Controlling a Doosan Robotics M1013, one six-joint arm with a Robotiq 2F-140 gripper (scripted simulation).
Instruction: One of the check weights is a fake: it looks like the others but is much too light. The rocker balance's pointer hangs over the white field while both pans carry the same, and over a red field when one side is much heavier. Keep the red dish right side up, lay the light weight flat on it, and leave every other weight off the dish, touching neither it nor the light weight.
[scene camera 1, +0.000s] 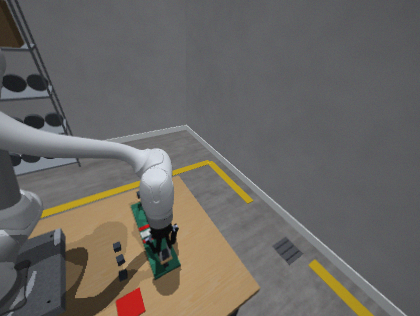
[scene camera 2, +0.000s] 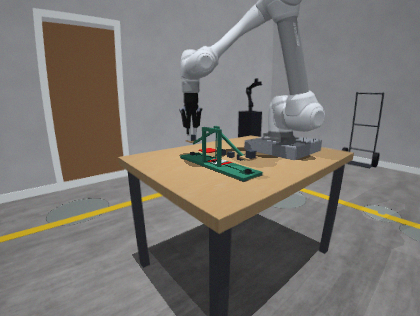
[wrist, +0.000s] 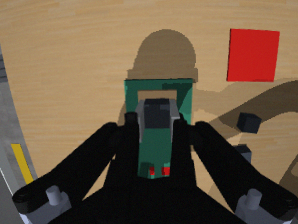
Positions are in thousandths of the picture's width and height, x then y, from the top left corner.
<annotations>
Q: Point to a dark check weight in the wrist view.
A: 525, 498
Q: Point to a green rocker balance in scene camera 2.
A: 573, 546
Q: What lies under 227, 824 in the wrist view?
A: My gripper.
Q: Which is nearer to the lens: the green rocker balance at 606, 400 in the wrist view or the red dish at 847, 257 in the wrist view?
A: The green rocker balance.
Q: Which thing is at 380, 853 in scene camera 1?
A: A green rocker balance.
</annotations>
